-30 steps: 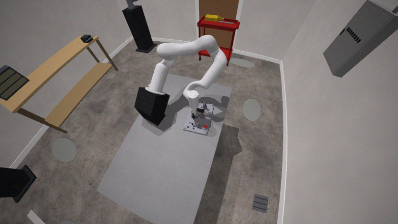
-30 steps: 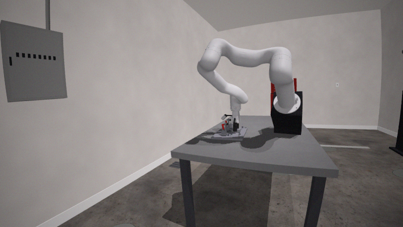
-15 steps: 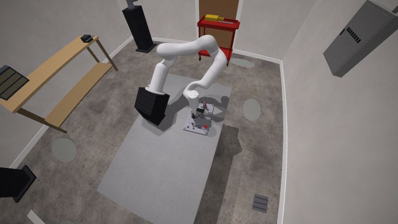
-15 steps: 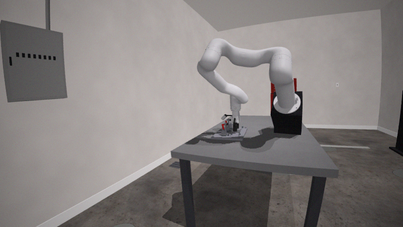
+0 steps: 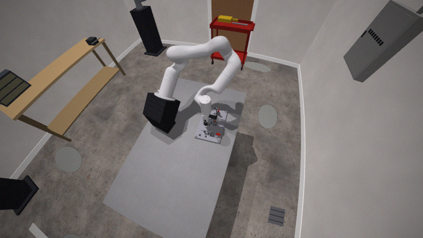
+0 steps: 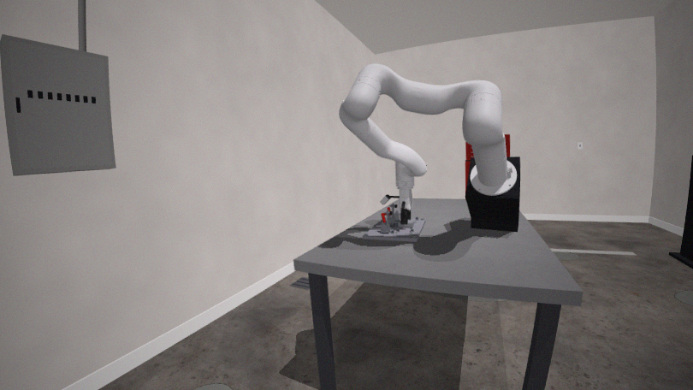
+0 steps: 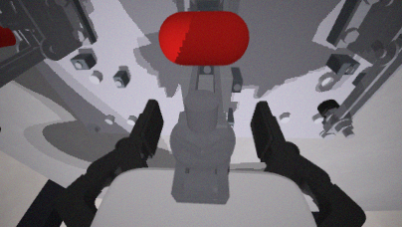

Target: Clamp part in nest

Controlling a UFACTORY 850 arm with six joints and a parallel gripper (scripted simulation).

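The grey block part is 20 mm below my hand. Round my hand: grey fixture plate: 40 mm below, 40 mm ahead, 10 mm to the left.
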